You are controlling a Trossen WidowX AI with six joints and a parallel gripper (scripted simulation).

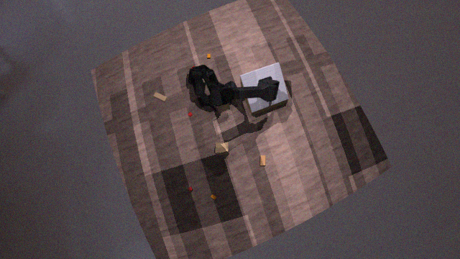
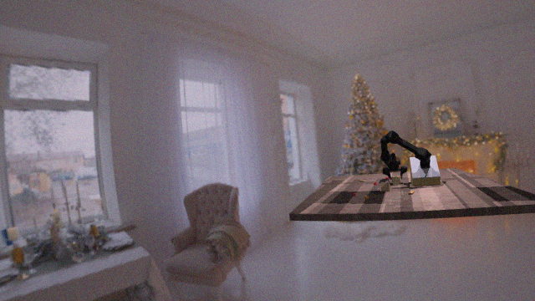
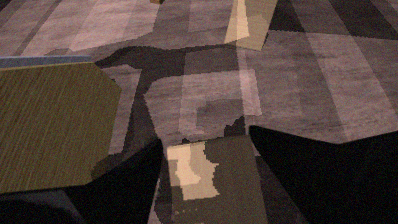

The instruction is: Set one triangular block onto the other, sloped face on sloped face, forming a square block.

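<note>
Right now the triangular block is 3 cm to the right of my gripper tip and 1 cm below it. The rest, counted from my gripper tip: tan bar (8 cm behind, 30 cm to the left, 3 cm below).
</note>
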